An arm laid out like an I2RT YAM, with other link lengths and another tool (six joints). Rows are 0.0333 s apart.
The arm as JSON. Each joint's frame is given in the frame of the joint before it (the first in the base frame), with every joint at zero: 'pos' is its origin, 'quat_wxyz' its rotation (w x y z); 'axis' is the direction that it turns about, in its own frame. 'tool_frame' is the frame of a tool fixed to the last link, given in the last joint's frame.
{
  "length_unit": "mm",
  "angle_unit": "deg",
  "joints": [
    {
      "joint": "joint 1",
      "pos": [
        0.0,
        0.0,
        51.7
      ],
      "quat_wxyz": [
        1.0,
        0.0,
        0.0,
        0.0
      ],
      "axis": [
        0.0,
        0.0,
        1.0
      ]
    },
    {
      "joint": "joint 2",
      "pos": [
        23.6,
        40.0,
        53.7
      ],
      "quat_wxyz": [
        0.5,
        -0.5,
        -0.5,
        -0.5
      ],
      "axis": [
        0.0,
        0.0,
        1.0
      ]
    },
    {
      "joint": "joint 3",
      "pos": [
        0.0,
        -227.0,
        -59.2
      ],
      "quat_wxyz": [
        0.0,
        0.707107,
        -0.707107,
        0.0
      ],
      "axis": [
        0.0,
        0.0,
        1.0
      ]
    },
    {
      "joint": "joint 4",
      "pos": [
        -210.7,
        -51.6,
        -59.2
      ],
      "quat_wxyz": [
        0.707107,
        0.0,
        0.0,
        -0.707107
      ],
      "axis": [
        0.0,
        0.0,
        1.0
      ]
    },
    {
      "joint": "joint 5",
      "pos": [
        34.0,
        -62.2,
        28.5
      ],
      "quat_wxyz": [
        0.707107,
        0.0,
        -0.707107,
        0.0
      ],
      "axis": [
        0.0,
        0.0,
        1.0
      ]
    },
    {
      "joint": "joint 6",
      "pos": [
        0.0,
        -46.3,
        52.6
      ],
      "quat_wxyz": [
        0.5,
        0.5,
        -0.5,
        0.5
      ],
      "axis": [
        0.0,
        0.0,
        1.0
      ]
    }
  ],
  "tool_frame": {
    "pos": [
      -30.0,
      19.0,
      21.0
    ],
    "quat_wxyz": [
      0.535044,
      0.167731,
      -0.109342,
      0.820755
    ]
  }
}
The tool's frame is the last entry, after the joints.
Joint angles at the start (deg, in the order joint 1, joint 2, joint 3, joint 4, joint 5, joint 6):
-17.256, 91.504, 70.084, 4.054, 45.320, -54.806
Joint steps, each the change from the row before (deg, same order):
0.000, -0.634, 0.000, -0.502, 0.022, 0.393
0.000, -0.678, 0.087, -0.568, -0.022, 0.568
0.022, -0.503, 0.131, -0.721, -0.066, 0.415
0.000, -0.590, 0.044, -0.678, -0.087, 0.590
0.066, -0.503, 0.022, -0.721, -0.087, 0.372
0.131, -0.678, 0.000, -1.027, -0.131, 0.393
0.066, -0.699, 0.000, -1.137, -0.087, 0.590
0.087, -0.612, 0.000, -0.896, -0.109, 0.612
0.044, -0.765, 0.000, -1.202, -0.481, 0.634
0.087, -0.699, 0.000, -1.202, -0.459, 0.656
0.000, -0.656, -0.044, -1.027, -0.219, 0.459
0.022, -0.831, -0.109, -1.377, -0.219, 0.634
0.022, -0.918, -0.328, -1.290, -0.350, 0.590
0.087, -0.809, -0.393, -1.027, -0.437, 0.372
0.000, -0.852, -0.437, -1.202, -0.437, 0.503
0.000, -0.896, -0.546, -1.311, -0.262, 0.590
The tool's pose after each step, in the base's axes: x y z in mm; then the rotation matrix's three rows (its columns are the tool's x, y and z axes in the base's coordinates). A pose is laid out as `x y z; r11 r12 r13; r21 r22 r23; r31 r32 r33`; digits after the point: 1 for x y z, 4 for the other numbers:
346.2 -119.5 250.1; 0.7149 0.6801 0.1627; 0.0684 0.1636 -0.9842; -0.6959 0.7147 0.0704
344.3 -118.9 253.7; 0.7233 0.6717 0.1602; 0.0695 0.1600 -0.9847; -0.6870 0.7233 0.0691
342.7 -118.2 256.2; 0.7267 0.6681 0.1598; 0.0721 0.1572 -0.9849; -0.6831 0.7273 0.0660
340.7 -117.5 258.8; 0.7325 0.6620 0.1586; 0.0751 0.1530 -0.9854; -0.6766 0.7337 0.0623
339.1 -116.5 260.5; 0.7341 0.6599 0.1597; 0.0789 0.1507 -0.9854; -0.6744 0.7360 0.0585
336.8 -114.7 262.5; 0.7342 0.6592 0.1626; 0.0848 0.1486 -0.9853; -0.6737 0.7371 0.0532
334.1 -113.4 264.4; 0.7353 0.6578 0.1629; 0.0899 0.1436 -0.9856; -0.6717 0.7394 0.0465
332.0 -112.1 266.3; 0.7384 0.6542 0.1636; 0.0950 0.1392 -0.9857; -0.6676 0.7434 0.0406
329.3 -110.4 268.4; 0.7398 0.6511 0.1696; 0.1061 0.1360 -0.9850; -0.6644 0.7467 0.0316
326.8 -108.5 270.1; 0.7406 0.6485 0.1758; 0.1176 0.1326 -0.9842; -0.6616 0.7496 0.0219
324.2 -107.5 271.5; 0.7406 0.6481 0.1774; 0.1234 0.1284 -0.9840; -0.6605 0.7507 0.0151
320.6 -106.0 272.9; 0.7397 0.6488 0.1787; 0.1306 0.1220 -0.9839; -0.6601 0.7511 0.0055
316.8 -104.3 273.5; 0.7377 0.6501 0.1820; 0.1399 0.1165 -0.9833; -0.6604 0.7509 -0.0050
313.6 -102.3 273.5; 0.7341 0.6522 0.1887; 0.1508 0.1145 -0.9819; -0.6620 0.7493 -0.0143
309.9 -100.6 273.2; 0.7301 0.6554 0.1932; 0.1613 0.1094 -0.9808; -0.6640 0.7473 -0.0258
305.7 -99.1 272.2; 0.7253 0.6605 0.1941; 0.1697 0.1018 -0.9802; -0.6672 0.7439 -0.0382

